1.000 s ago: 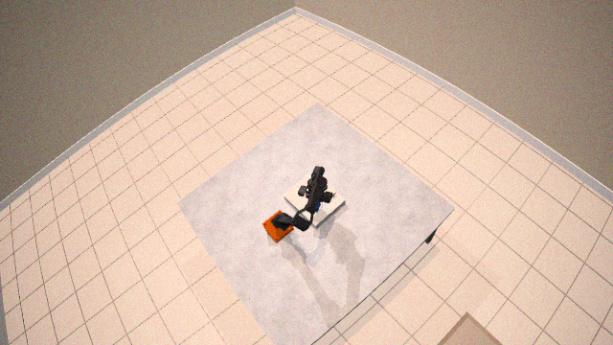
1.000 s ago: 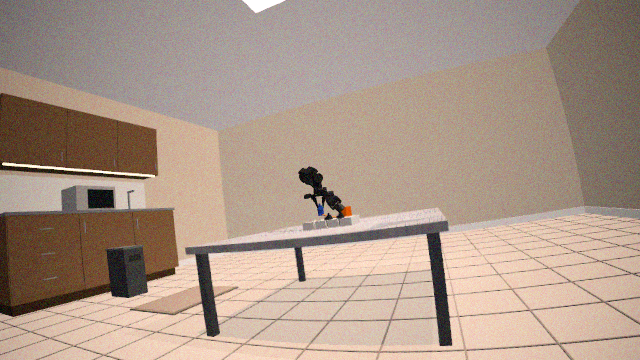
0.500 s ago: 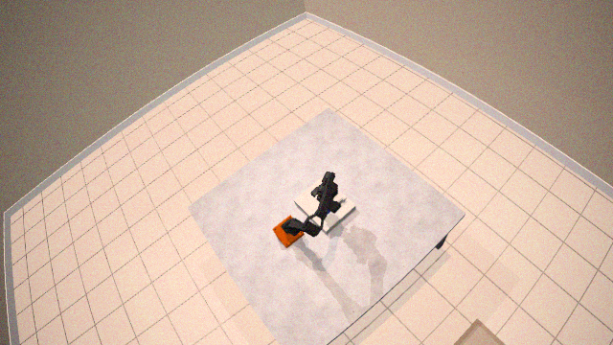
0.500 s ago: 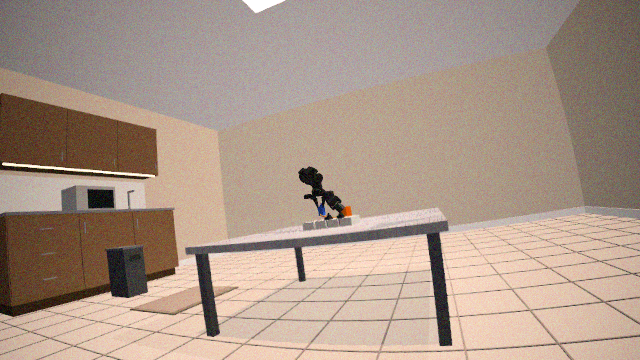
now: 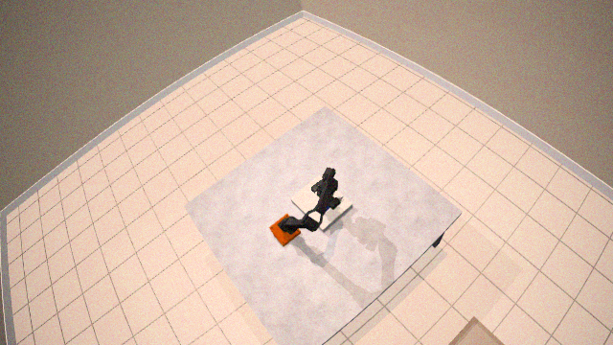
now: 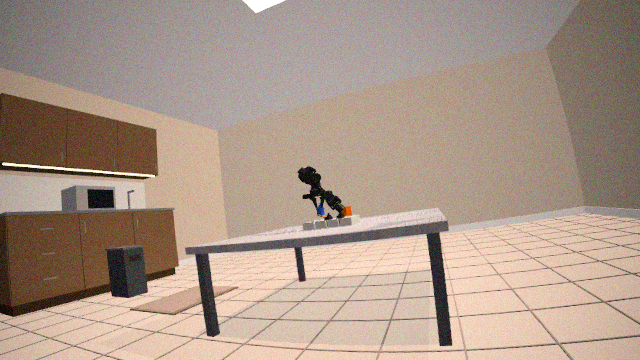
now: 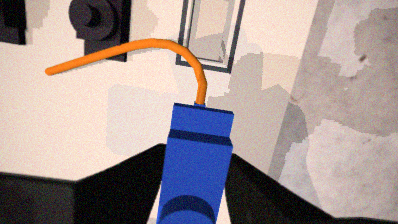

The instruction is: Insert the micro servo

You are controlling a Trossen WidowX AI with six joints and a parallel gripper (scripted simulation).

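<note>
My gripper tip is 3 cm past the cream deck, 8 cm to the right of it and 10 cm above it.
</note>
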